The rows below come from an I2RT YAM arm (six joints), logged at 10 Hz.
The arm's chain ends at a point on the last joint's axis. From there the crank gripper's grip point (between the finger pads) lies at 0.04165 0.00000 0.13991 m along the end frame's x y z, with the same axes.
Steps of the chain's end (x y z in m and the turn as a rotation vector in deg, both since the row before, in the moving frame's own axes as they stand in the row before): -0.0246 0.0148 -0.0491 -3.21 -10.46 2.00; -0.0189 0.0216 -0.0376 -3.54 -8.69 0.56; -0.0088 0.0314 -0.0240 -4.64 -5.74 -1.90; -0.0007 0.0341 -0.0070 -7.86 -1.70 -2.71; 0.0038 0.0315 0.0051 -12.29 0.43 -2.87
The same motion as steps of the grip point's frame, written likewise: -0.0508 0.0238 -0.0441 -3.21 -10.46 2.00; -0.0405 0.0307 -0.0332 -3.54 -8.69 0.56; -0.0228 0.0417 -0.0209 -4.64 -5.74 -1.90; -0.0044 0.0514 -0.0070 -7.86 -1.70 -2.71; 0.0055 0.0591 0.0018 -12.29 0.43 -2.87
